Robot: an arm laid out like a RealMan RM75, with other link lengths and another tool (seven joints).
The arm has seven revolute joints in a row. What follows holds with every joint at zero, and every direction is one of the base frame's. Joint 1 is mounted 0.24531 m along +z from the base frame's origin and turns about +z. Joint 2 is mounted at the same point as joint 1 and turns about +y. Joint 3 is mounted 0.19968 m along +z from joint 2 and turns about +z. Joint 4 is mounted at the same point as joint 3 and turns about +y. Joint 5 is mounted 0.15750 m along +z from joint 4 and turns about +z. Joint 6 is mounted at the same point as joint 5 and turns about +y. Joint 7 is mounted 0.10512 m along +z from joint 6 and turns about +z. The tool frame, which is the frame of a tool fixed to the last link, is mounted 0.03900 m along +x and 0.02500 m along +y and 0.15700 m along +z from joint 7; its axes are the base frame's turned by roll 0.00, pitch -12.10 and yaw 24.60 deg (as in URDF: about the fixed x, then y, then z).
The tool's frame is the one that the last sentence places.
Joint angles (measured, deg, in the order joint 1, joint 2, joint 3, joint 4, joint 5, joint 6, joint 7), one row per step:
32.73, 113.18, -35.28, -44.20, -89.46, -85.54, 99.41
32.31, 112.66, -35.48, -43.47, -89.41, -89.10, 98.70
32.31, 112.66, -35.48, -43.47, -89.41, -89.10, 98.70
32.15, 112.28, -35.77, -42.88, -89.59, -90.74, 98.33
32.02, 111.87, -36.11, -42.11, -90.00, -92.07, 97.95
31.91, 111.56, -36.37, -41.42, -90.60, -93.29, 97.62
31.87, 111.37, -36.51, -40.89, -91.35, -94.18, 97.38
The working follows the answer.
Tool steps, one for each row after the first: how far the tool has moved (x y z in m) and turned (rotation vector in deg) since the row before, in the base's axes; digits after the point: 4 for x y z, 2 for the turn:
-0.0027, -0.0142, -0.0033, -1.88, -0.06, 2.55
0.0000, 0.0000, 0.0000, 0.00, 0.00, 0.00
-0.0001, -0.0072, -0.0027, -1.18, -0.26, 1.12
0.0013, -0.0065, -0.0034, -1.26, -0.42, 0.77
0.0016, -0.0063, -0.0037, -1.28, -0.45, 0.64
0.0018, -0.0049, -0.0036, -1.11, -0.49, 0.40

Tool pose at each row, in the base's axes (x y z in m, rotation vector in deg; rounded; the steps above come from the unrounded poses):
0.0827, 0.3640, 0.0360, -111.68, 69.04, 89.92
0.0800, 0.3498, 0.0327, -115.19, 68.87, 90.51
0.0800, 0.3498, 0.0327, -115.19, 68.87, 90.51
0.0798, 0.3426, 0.0300, -117.09, 69.06, 90.38
0.0812, 0.3361, 0.0266, -118.80, 69.57, 89.85
0.0828, 0.3299, 0.0229, -120.42, 70.19, 89.19
0.0846, 0.3249, 0.0193, -121.74, 70.82, 88.42

